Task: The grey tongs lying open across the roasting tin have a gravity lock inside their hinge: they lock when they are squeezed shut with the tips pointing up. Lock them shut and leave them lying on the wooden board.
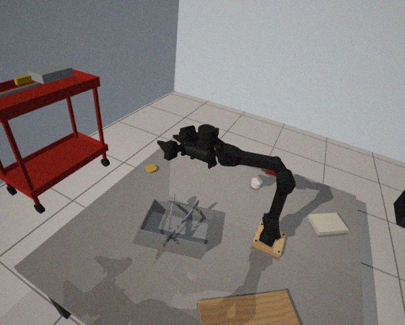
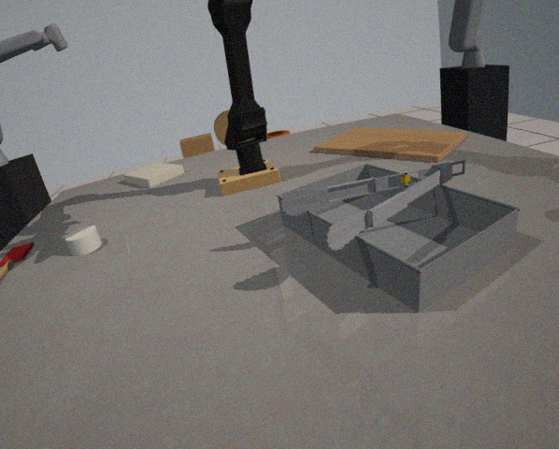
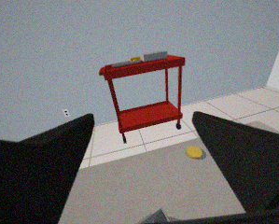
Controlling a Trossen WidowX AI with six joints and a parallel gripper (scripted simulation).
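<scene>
The yellow piece lies 12 cm behind my gripper tip, 6 cm to the left of it and 38 cm below it. Round my gripper tip: roasting tin: 10 cm behind, 2 cm to the left, 42 cm below; white cylinder: 30 cm behind, 52 cm to the right, 43 cm below; yellow disc: 29 cm ahead, 25 cm to the right, 44 cm below.
</scene>
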